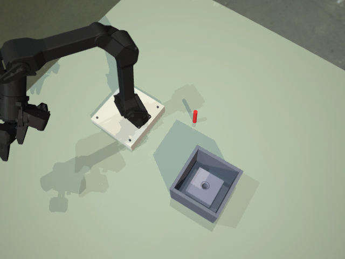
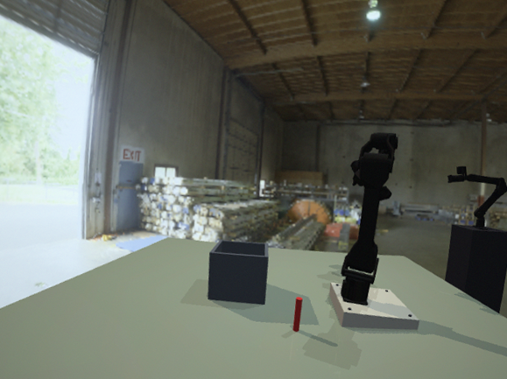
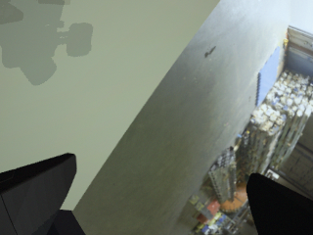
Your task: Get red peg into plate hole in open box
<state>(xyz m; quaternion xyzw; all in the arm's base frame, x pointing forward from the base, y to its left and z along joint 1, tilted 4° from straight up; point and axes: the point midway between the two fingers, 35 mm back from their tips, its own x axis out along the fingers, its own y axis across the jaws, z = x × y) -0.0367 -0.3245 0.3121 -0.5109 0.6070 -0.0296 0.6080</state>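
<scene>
Now: the red peg 48 cm to the left of my gripper tip, 28 cm below it and 19 cm ahead of it. The rest, counted from my gripper tip: plate (38 cm ahead, 32 cm to the left, 27 cm below).
</scene>
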